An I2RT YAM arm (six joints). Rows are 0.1 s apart.
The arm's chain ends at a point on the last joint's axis. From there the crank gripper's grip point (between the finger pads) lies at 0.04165 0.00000 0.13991 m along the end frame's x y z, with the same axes.
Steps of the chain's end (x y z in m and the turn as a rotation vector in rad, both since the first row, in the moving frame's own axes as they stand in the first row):
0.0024, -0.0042, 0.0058, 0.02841, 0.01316, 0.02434
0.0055, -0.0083, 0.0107, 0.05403, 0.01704, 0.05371
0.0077, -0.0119, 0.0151, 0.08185, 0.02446, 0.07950
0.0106, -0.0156, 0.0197, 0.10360, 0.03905, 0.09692
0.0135, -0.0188, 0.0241, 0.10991, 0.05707, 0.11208
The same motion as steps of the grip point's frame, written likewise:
0.0043, -0.0071, 0.0052, 0.02841, 0.01316, 0.02434
0.0080, -0.0135, 0.0098, 0.05403, 0.01704, 0.05371
0.0114, -0.0198, 0.0137, 0.08185, 0.02446, 0.07950
0.0165, -0.0257, 0.0174, 0.10360, 0.03905, 0.09692
0.0220, -0.0289, 0.0209, 0.10991, 0.05707, 0.11208

